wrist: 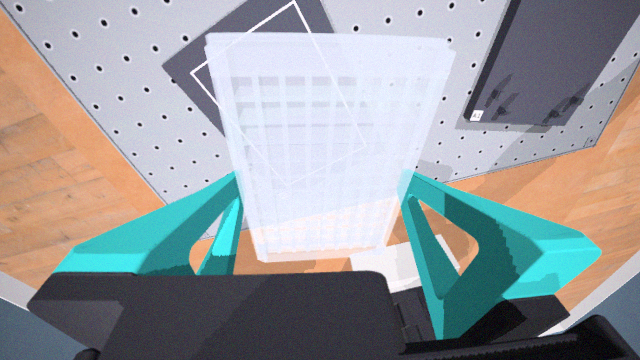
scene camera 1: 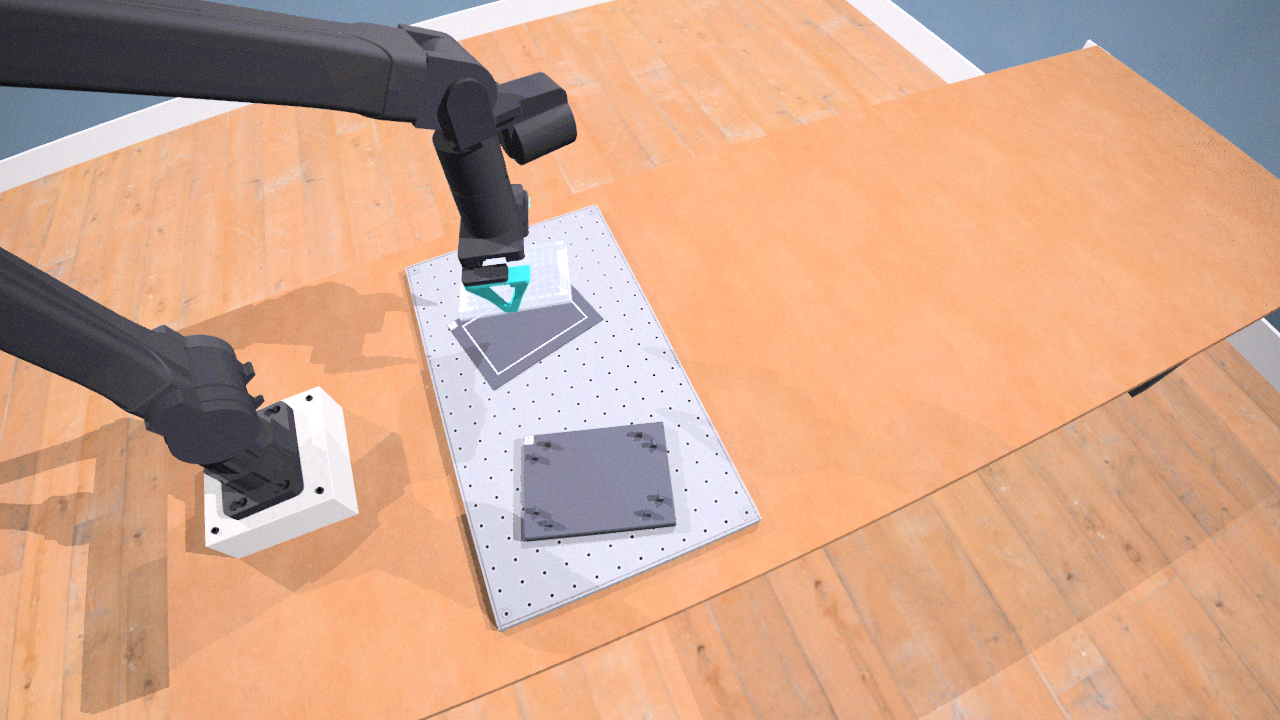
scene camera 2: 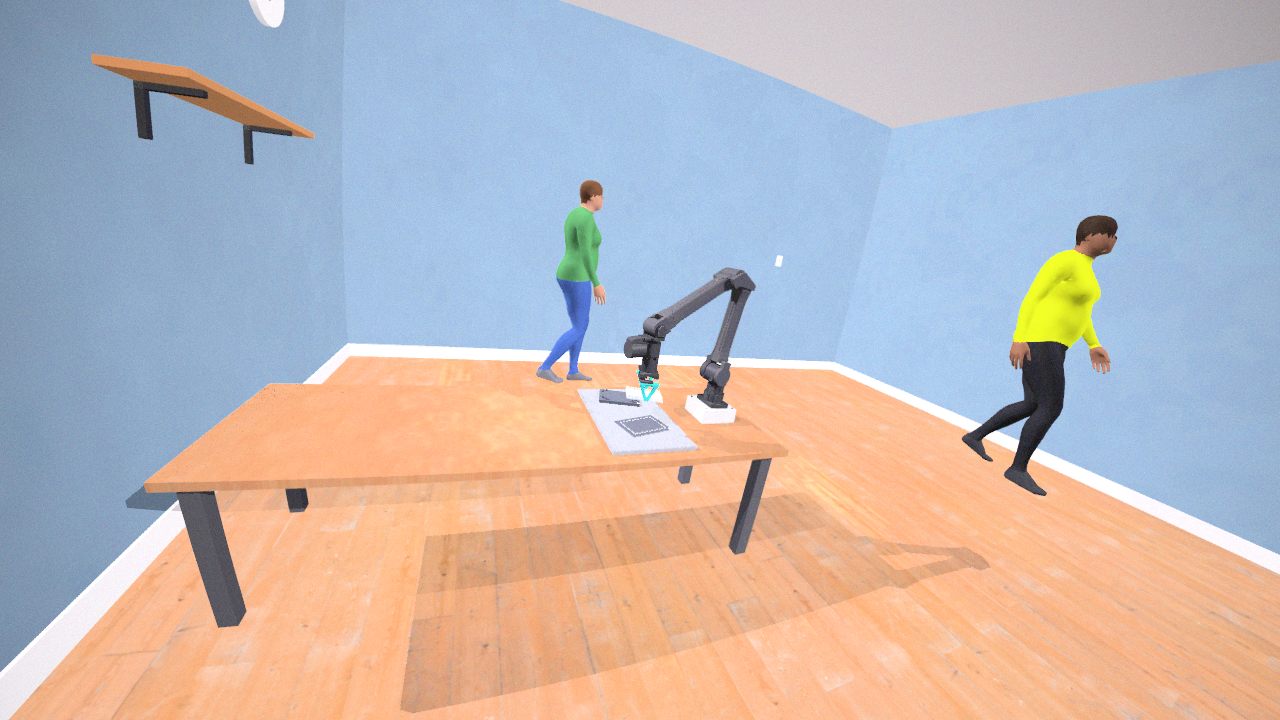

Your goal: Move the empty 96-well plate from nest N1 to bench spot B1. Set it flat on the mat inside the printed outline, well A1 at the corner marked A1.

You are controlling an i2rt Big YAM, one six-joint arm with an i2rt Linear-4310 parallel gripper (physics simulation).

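Places are measured from the arm's base along level axes (x left, y back, z up), in metres.
Pixels of known places: gripper, fingertip midpoint: (wrist: 323, 178) (scene camera 1: 512, 282) (scene camera 2: 644, 396); arm's base at its link origin: (wrist: 406, 300) (scene camera 1: 263, 461) (scene camera 2: 711, 402).
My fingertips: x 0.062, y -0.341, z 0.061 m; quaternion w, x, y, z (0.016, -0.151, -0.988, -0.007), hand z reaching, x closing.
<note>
For each thing: its top centre in the pictures, then the offset to it from my fingertips. "pt": a spot on its surface instead. Level surfaces: height alone.
- translucent 96-well plate at its top centre: (wrist: 327, 193) (scene camera 1: 512, 273) (scene camera 2: 644, 391) dx -0.001, dy -0.003, dz +0.016 m
- dark mat at its surface level: dz -0.105 m
- small white marker at a spot on its surface: (scene camera 1: 452, 325) pt dx +0.058, dy +0.092, dz -0.105 m
- Nest N1 at its top centre: (scene camera 1: 595, 475) (wrist: 582, 35) (scene camera 2: 619, 393) dx -0.226, dy -0.004, dz -0.085 m
- dark block with a white A1 label, surface spot: (wrist: 476, 115) (scene camera 1: 529, 439) pt dx -0.149, dy +0.050, dz -0.095 m
- pegboard at its top centre: (wrist: 391, 70) (scene camera 1: 555, 374) (scene camera 2: 630, 414) dx -0.074, dy -0.009, dz -0.106 m
- wooden table at its surface level: dz -0.120 m
My gripper (scene camera 1: 513, 288) (scene camera 2: 648, 392) (wrist: 323, 178) is shut on the translucent 96-well plate (scene camera 1: 547, 275) (wrist: 325, 120), its teal fingers on two opposite sides. The plate looks about level above the pegboard. In the wrist view it overlaps part of the dark mat (scene camera 1: 537, 335) (scene camera 2: 642, 426) (wrist: 187, 62) and its printed white outline, which is turned at an angle to the plate. A small white marker (scene camera 1: 452, 325) is at the mat's left corner. I cannot read which plate corner is A1. Nest N1 (scene camera 1: 595, 483) (wrist: 550, 60), a dark block with a white A1 label (scene camera 1: 528, 439) (wrist: 476, 115), holds no plate.
The pegboard (scene camera 1: 626, 376) (scene camera 2: 662, 440) lies on the wooden table (scene camera 1: 895, 268) (scene camera 2: 402, 438). The arm's white base block (scene camera 1: 338, 474) (scene camera 2: 711, 411) stands beside it. Two people, in green (scene camera 2: 580, 246) and yellow (scene camera 2: 1060, 300), are beyond the table.
</note>
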